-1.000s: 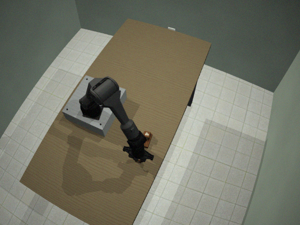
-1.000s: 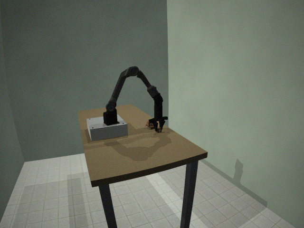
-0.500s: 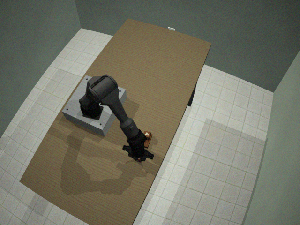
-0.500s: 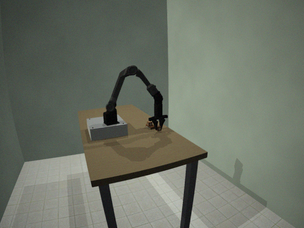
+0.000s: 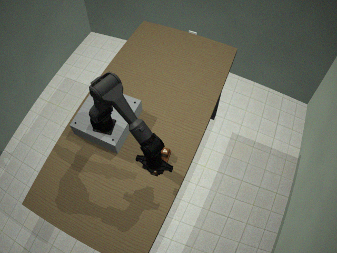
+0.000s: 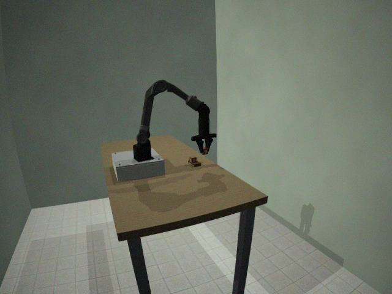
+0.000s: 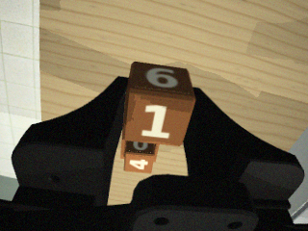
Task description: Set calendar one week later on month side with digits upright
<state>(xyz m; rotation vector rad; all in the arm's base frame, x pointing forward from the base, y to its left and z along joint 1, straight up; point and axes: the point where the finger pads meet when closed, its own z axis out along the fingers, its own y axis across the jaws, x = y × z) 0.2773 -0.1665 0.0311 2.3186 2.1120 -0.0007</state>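
The brown tray lies 1 cm ahead of my hand, 11 cm to the left of it and 10 cm below it. From my hand the other things lie so: cube (1 cm ahead, 13 cm to the left, 8 cm below).
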